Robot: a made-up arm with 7 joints. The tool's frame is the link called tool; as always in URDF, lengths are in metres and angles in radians. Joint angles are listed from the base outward. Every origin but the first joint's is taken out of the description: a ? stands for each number. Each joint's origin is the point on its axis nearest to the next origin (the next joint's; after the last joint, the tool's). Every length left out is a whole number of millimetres.
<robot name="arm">
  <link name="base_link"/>
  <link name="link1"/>
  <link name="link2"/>
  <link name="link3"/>
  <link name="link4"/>
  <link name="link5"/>
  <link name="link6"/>
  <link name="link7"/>
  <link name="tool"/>
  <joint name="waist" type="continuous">
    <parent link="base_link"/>
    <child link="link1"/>
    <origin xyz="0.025 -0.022 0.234" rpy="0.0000 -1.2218 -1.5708"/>
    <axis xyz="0 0 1"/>
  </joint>
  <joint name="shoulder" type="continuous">
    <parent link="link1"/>
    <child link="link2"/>
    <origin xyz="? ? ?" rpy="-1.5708 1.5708 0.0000"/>
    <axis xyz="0 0 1"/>
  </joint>
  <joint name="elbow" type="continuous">
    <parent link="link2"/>
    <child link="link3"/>
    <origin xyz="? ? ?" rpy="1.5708 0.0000 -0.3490"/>
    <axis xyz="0 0 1"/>
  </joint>
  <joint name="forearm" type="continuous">
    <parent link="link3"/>
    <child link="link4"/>
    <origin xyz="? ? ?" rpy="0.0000 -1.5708 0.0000"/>
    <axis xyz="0 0 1"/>
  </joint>
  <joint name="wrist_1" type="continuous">
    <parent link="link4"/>
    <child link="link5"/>
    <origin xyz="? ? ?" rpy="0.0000 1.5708 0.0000"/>
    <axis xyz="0 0 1"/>
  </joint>
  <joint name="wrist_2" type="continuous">
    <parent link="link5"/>
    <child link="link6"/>
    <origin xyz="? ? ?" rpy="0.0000 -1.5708 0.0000"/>
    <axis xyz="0 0 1"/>
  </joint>
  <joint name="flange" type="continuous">
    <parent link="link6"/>
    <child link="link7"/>
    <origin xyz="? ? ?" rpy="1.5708 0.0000 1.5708"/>
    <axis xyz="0 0 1"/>
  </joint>
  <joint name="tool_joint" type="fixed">
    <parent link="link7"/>
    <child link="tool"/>
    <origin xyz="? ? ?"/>
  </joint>
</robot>
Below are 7 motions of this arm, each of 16 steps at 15 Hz.
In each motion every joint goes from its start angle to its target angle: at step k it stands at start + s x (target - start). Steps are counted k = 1, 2, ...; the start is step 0. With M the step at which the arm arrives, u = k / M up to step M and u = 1 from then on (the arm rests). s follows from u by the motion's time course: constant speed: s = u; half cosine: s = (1 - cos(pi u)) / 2; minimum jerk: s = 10 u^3 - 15 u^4 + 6 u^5.
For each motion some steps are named. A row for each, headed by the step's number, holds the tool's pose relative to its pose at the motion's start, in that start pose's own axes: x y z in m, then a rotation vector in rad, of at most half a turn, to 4 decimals.
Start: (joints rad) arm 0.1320 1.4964 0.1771 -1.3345 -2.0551 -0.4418 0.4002
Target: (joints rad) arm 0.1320 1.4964 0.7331 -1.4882 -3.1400 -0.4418 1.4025
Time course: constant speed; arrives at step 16
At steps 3, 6, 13, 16:
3: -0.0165 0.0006 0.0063 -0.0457 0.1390 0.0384
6: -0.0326 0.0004 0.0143 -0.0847 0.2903 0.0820
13: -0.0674 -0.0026 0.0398 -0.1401 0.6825 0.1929
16: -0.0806 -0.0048 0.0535 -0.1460 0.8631 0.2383

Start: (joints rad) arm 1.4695 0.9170 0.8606 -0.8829 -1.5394 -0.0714 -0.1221
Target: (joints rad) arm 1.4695 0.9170 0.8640 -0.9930 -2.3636 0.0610 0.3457
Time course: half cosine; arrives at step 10
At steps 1, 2, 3, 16:
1: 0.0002 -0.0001 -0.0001 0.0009 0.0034 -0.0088
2: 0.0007 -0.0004 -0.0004 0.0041 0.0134 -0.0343
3: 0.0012 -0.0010 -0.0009 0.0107 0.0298 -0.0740
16: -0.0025 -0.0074 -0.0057 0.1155 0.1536 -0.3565

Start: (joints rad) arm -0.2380 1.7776 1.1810 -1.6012 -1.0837 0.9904 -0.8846
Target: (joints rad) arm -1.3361 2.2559 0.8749 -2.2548 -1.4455 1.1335 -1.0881
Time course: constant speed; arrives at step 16
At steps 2, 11, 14, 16:
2: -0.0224 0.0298 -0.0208 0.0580 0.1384 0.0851
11: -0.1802 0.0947 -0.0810 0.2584 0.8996 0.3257
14: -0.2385 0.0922 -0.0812 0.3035 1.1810 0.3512
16: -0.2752 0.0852 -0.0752 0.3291 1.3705 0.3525

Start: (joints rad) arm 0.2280 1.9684 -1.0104 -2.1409 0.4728 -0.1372 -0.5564
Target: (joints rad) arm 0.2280 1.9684 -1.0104 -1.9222 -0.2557 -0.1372 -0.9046
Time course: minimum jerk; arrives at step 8
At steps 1, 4, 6, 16:
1: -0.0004 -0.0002 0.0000 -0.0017 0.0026 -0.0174
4: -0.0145 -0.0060 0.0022 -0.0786 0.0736 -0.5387
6: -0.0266 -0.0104 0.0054 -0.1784 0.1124 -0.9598
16: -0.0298 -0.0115 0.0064 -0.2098 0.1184 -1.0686

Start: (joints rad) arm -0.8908 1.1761 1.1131 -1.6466 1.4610 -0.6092 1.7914
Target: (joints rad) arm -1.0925 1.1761 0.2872 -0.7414 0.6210 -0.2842 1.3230
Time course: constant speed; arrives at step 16
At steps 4, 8, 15, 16:
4: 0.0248 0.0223 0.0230 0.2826 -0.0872 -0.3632
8: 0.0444 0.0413 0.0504 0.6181 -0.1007 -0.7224
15: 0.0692 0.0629 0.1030 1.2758 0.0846 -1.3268
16: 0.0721 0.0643 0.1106 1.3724 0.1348 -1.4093

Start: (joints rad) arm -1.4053 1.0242 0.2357 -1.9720 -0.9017 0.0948 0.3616
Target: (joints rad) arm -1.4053 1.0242 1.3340 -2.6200 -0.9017 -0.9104 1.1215
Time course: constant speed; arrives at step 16
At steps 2, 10, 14, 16:
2: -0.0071 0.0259 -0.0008 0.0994 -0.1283 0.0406
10: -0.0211 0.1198 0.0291 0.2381 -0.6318 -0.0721
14: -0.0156 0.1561 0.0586 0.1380 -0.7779 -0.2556
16: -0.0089 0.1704 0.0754 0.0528 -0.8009 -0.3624

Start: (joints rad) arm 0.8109 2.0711 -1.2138 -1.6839 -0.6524 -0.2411 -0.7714
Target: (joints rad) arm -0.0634 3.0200 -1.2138 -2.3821 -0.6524 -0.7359 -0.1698
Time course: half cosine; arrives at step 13
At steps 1, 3, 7, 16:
1: -0.0019 0.0008 0.0049 0.0025 0.0064 0.0027
3: -0.0123 0.0087 0.0429 0.0201 0.0528 0.0236
7: 0.0179 0.0668 0.1748 0.0696 0.1964 0.1290
16: 0.1266 0.1548 0.2302 0.1095 0.3039 0.3011

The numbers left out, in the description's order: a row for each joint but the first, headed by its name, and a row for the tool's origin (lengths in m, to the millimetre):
shoulder: 0.020 -0.010 0.000
elbow: 0.097 0.331 0.000
forearm: 0.013 0.034 0.000
wrist_1: -0.189 -0.010 0.000
wrist_2: -0.005 0.006 0.000
flange: 0.045 0.023 0.000
tool: -0.002 -0.008 0.000

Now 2 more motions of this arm.
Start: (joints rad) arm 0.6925 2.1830 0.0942 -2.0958 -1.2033 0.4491 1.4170
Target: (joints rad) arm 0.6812 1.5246 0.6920 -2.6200 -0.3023 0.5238 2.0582
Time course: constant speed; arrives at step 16
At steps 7, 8, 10, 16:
7: 0.0523 -0.0176 0.0190 0.2749 -0.0998 0.8408
8: 0.0591 -0.0186 0.0237 0.3064 -0.1262 0.9533
10: 0.0719 -0.0202 0.0345 0.3623 -0.1872 1.1714
16: 0.1065 -0.0290 0.0762 0.4665 -0.4253 1.7631

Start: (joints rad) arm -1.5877 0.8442 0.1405 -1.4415 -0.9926 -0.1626 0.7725
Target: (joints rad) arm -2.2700 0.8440 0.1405 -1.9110 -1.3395 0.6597 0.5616
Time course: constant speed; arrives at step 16
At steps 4, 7, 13, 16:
4: 0.0474 0.0177 -0.0501 0.2882 -0.0795 -0.1278
7: 0.0866 0.0349 -0.0801 0.5266 -0.1292 -0.1899
13: 0.1708 0.0774 -0.1181 1.0398 -0.2025 -0.2084
16: 0.2142 0.1014 -0.1250 1.3030 -0.2270 -0.1563

